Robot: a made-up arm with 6 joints.
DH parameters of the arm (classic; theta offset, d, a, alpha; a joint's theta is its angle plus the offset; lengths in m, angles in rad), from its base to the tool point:
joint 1: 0 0.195 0 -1.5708
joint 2: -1.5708 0 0.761 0
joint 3: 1.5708 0.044 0 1.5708
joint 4: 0 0.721 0 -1.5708
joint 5: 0 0 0 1.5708
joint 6: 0 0.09 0 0
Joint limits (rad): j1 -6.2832..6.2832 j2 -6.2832..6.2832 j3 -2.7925..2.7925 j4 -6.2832..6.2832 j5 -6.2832..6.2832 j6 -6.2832..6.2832
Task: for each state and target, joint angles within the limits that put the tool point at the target. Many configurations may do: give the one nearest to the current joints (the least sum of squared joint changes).
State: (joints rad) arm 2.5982 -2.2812 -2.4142 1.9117 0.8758 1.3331
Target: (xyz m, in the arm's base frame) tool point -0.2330 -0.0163 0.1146
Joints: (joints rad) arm 2.7651 -2.8533 -2.7925 2.2200 0.9154 1.3331
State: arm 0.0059 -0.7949 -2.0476 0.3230 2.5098 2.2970
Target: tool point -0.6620 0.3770 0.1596
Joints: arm -0.4356 -0.7336 -2.0910 0.3531 2.5068 2.2970
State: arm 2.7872 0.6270 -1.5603 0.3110 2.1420 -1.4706
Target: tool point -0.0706 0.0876 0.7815
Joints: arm 1.9893 1.1896 -2.3954 -0.2121 2.2202 -1.4706
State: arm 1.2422 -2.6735 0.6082 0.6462 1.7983 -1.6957
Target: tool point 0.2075 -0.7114 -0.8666
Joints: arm 1.9747 -2.9919 0.8561 0.5563 1.9106 -1.6957
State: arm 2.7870 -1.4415 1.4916 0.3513 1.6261 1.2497
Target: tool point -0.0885 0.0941 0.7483
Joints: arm 2.0717 -0.9005 2.2368 -0.1289 1.5779 1.2497
